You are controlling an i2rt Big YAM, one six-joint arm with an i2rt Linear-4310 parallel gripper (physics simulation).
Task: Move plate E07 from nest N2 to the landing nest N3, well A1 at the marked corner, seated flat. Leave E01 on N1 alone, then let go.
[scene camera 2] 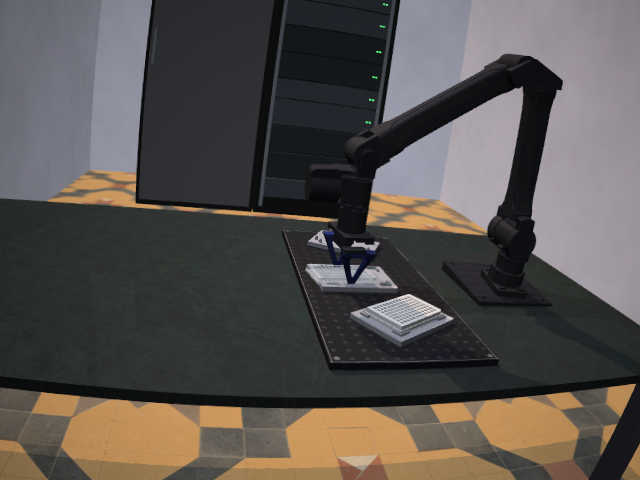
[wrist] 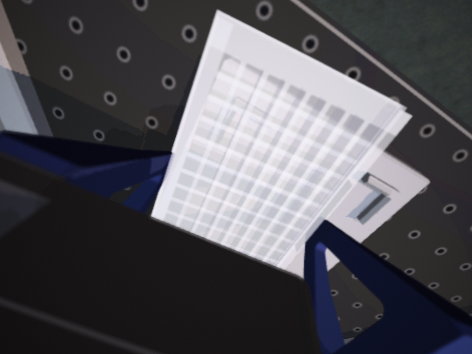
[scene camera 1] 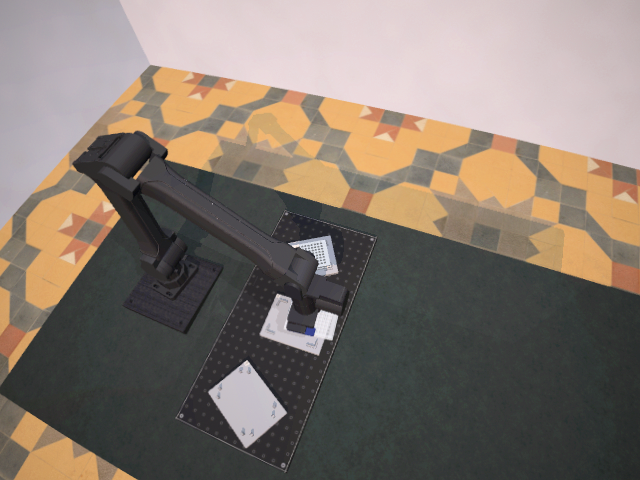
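Observation:
My gripper (scene camera 1: 303,321) (scene camera 2: 345,272) (wrist: 244,195) is shut on the clear-white plate E07 (scene camera 1: 325,325) (scene camera 2: 326,269) (wrist: 280,150), a blue finger on either side. The plate is low over the middle nest (scene camera 1: 273,317) (scene camera 2: 388,283) (wrist: 405,177), turned relative to it and overhanging one side. Whether it touches the nest is unclear. Plate E01 (scene camera 1: 321,253) (scene camera 2: 405,310) sits on its own nest (scene camera 1: 332,246) (scene camera 2: 400,336). A third nest (scene camera 1: 247,403) (scene camera 2: 316,241) carries no plate. Nest labels and well A1's mark cannot be read.
All three nests stand on a black perforated board (scene camera 1: 206,408) (scene camera 2: 356,356) on the dark green table (scene camera 1: 439,361) (scene camera 2: 155,310). The arm's base plate (scene camera 1: 201,294) (scene camera 2: 460,276) is beside the board. Part of another nest (wrist: 15,107) shows at the wrist view's left edge.

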